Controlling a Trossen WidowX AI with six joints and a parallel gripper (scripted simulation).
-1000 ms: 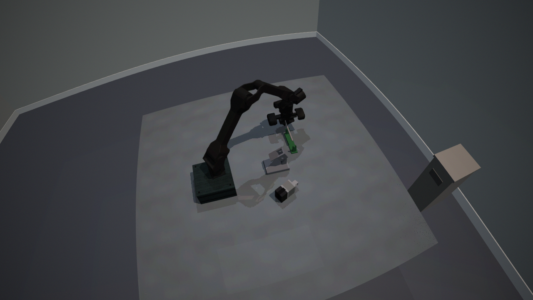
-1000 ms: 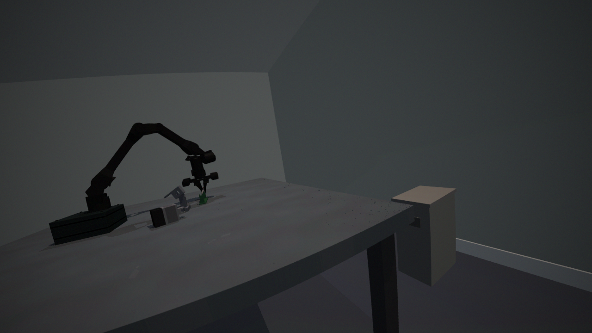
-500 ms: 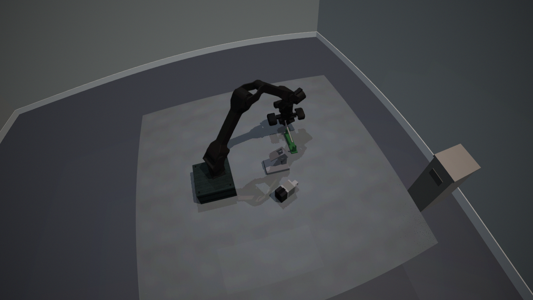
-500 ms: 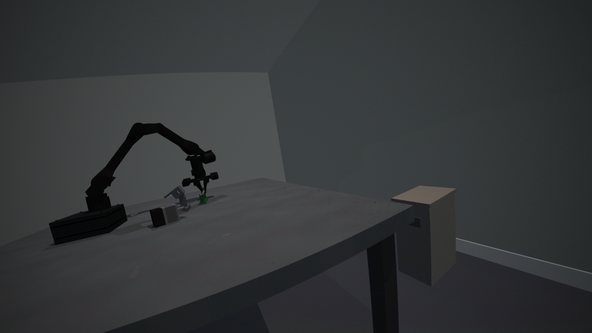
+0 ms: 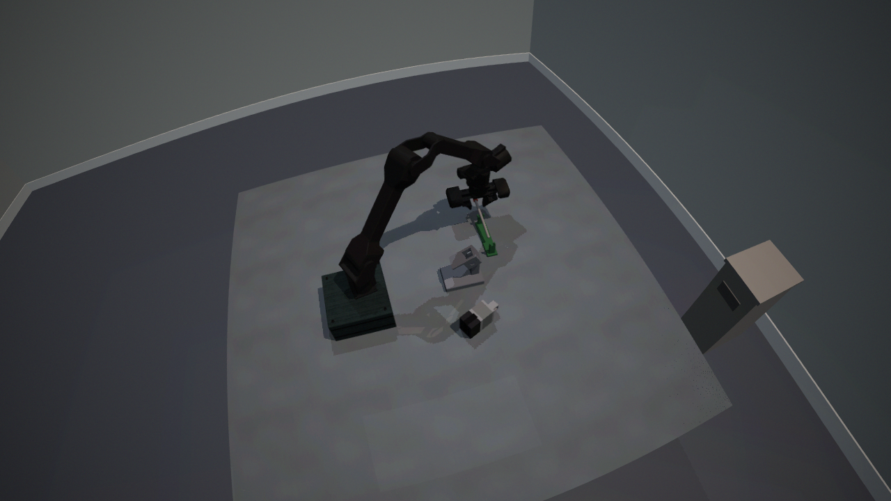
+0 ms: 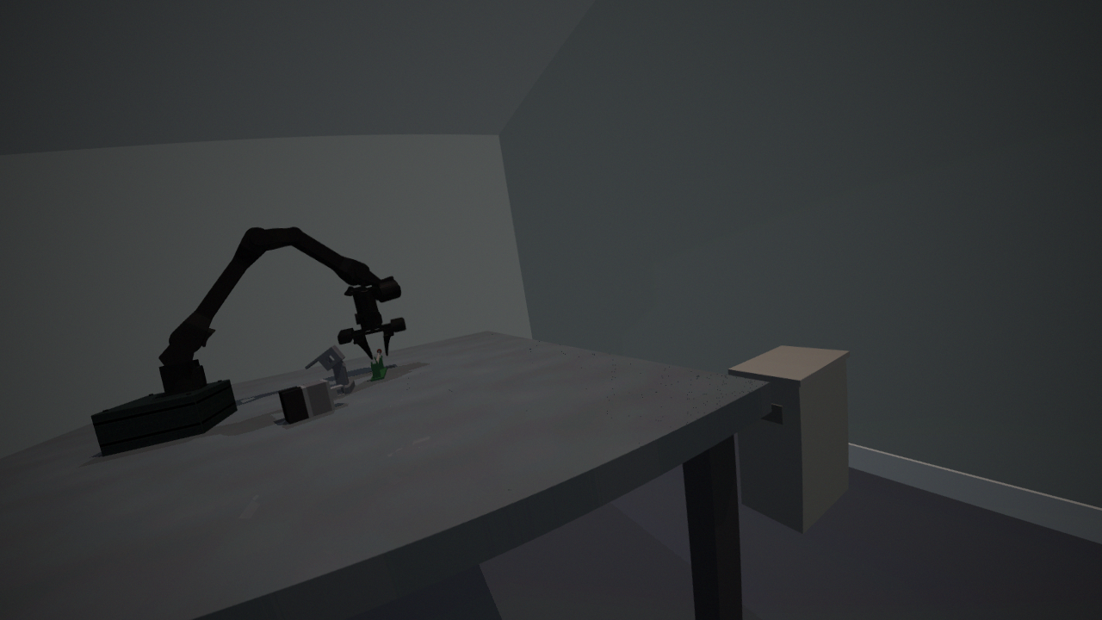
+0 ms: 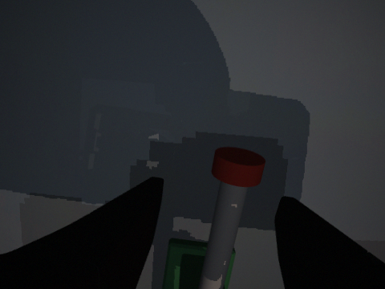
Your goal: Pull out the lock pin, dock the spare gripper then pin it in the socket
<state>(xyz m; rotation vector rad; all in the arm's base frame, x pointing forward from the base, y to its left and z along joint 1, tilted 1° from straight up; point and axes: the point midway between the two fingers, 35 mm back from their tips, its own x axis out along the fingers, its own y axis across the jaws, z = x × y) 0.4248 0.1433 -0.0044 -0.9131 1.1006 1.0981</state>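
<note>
Right now my gripper tip is 20 mm past the green pin rack, 100 mm to the left of it and 10 mm above it. Also, from my gripper tip: grey mount: 140 mm behind, 200 mm to the right, 20 mm above; then spare gripper: 180 mm behind, 350 mm to the right, 10 mm below.
</note>
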